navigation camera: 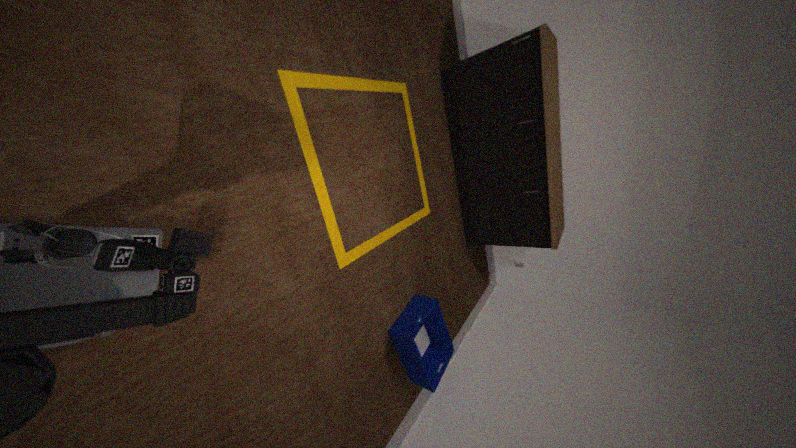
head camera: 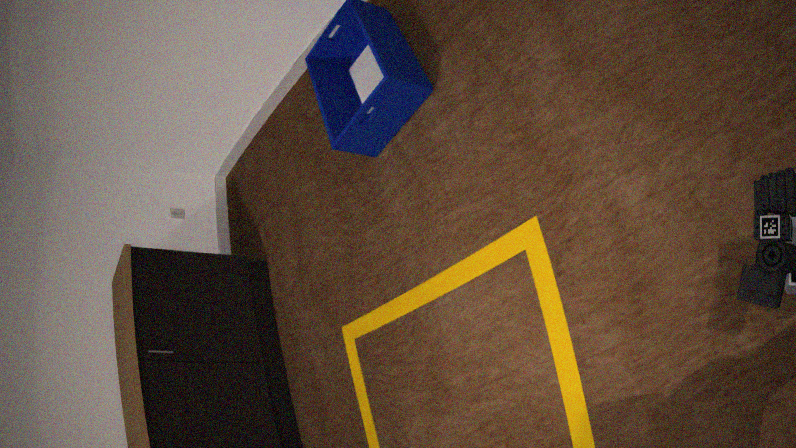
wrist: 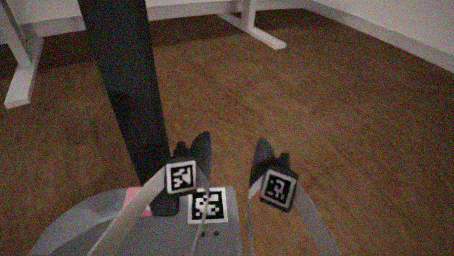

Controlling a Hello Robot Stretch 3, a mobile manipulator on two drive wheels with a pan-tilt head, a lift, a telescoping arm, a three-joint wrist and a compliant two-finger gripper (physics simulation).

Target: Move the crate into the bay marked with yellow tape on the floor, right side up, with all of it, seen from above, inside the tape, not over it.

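Where they show: gripper, fingertip midpoint: [navigation camera: 5,239] [wrist: 232,152]; robot's base at its link origin: [navigation camera: 75,241].
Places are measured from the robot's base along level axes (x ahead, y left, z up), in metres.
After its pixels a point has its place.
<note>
The blue crate [head camera: 402,72] @[x -0.697, y -1.500, z 0.136 m] [navigation camera: 406,348] @[x -0.760, y -1.542, z 0.127 m] stands on the floor beside the wall, its open top facing up, with a white square showing inside on its bottom. The yellow tape bay [head camera: 445,279] @[x 0.040, y -1.382, z 0.001 m] [navigation camera: 314,166] @[x 0.422, y -0.788, z 0.001 m] lies on the floor apart from the crate, between the dark cabinet and the robot. The crate is outside the tape. In the head view the near end of the bay is cut off by the lower edge. My gripper [wrist: 232,152] @[x 0.019, y 0.080, z 0.343 m] is open in the wrist view, its fingers apart above the robot's own base, with floor showing between them. It is well away from the crate.
A dark cabinet [head camera: 200,311] @[x 0.302, y -2.622, z 0.479 m] [navigation camera: 501,150] @[x 0.880, y -2.373, z 0.513 m] with a wooden side stands against the wall [head camera: 83,139] @[x -0.653, y -3.438, z 1.191 m] [navigation camera: 668,222] @[x 0.277, y -3.300, z 1.686 m], beside the bay. White furniture legs [wrist: 267,39] stand on the floor in the wrist view. The robot's dark mast [wrist: 127,85] @[x -0.066, y 0.116, z 0.385 m] rises beside the gripper.
</note>
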